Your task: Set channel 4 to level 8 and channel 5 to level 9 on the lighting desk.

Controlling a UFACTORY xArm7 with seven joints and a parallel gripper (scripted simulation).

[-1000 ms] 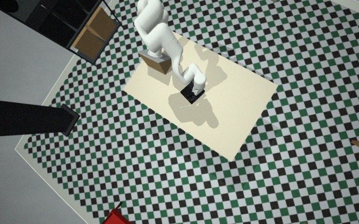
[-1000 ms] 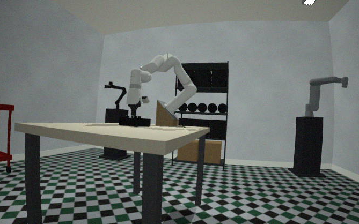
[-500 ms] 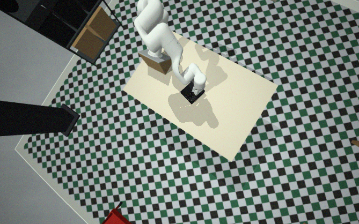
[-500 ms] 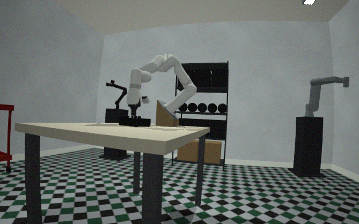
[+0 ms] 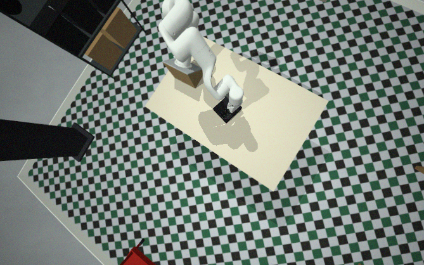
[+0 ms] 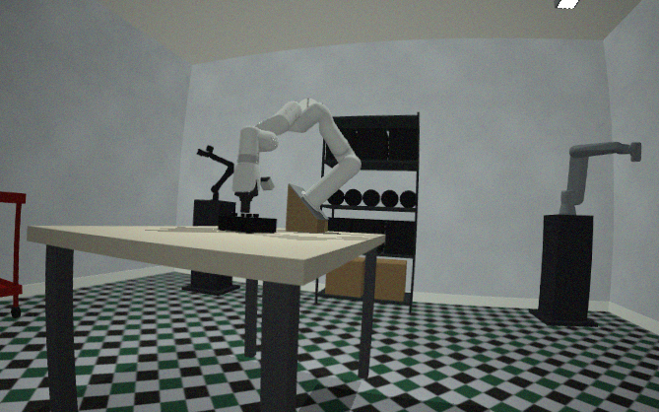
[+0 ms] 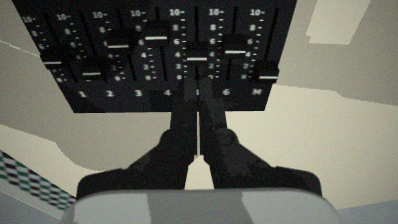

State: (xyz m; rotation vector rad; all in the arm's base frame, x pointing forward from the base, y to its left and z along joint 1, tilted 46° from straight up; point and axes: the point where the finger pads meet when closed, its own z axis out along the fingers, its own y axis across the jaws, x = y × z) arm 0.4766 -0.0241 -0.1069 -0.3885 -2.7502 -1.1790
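Right now the channel 5 fader cap is 2 cm behind my hand, 1 cm to the left of it and 3 cm below it. Also, from my hand: channel 1 cap (5 cm behind, 8 cm to the right, 3 cm below); then channel 4 fader cap (4 cm behind, 1 cm to the right, 3 cm below); then channel 3 fader cap (5 cm behind, 3 cm to the right, 3 cm below).
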